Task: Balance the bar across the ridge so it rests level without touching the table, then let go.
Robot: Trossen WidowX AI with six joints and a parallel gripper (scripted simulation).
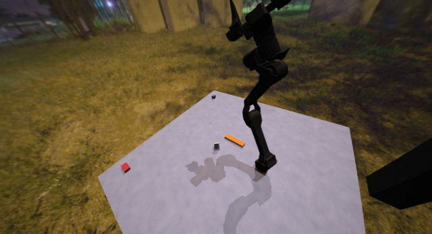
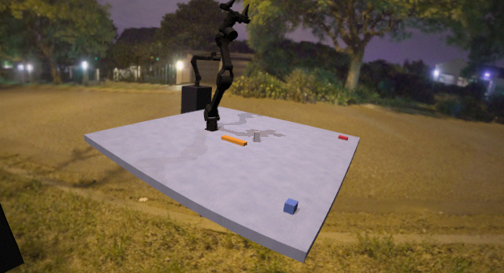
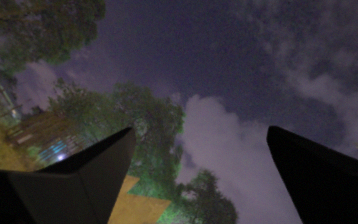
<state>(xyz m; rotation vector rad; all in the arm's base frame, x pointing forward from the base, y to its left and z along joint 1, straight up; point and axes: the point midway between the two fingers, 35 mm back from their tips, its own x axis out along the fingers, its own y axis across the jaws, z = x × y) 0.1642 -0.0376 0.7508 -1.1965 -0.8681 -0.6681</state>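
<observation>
The orange bar is 50 mm ahead of my gripper tip, 50 mm to the right of it and 770 mm below it. Also, from my gripper tip: blue cube 560 mm ahead, 460 mm to the right, 760 mm below; then red block 560 mm ahead, 540 mm to the left, 770 mm below.
</observation>
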